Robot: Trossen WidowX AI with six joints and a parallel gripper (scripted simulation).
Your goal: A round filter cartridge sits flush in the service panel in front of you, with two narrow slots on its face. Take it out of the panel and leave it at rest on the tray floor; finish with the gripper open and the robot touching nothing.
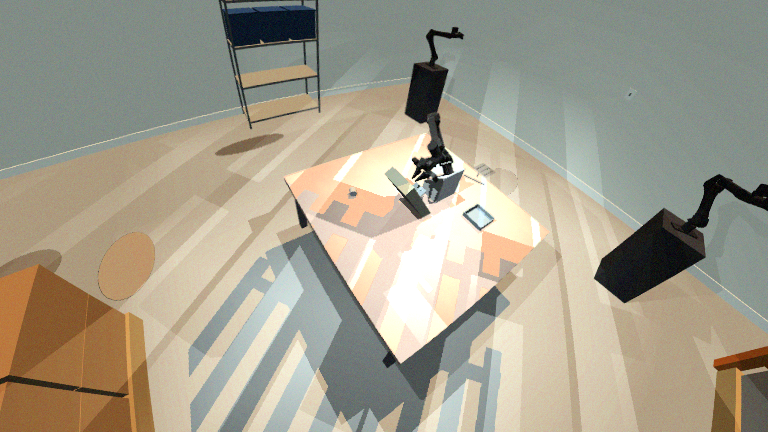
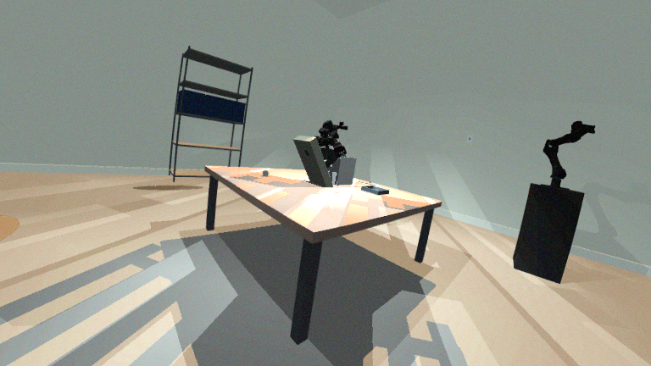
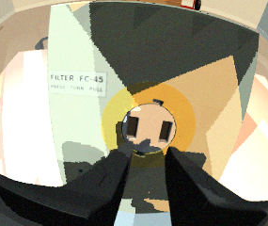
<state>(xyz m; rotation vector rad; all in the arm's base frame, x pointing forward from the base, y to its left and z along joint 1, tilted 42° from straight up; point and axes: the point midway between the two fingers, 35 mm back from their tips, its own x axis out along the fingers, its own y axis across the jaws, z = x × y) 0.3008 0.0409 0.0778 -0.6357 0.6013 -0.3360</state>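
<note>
My gripper tip is now 4 cm short of the round grey filter cartridge and 3 cm above it. From my gripper tip the other things lie so: service panel 1 cm behind, 11 cm below; then dark tray 37 cm behind, 31 cm to the left, 26 cm below.
</note>
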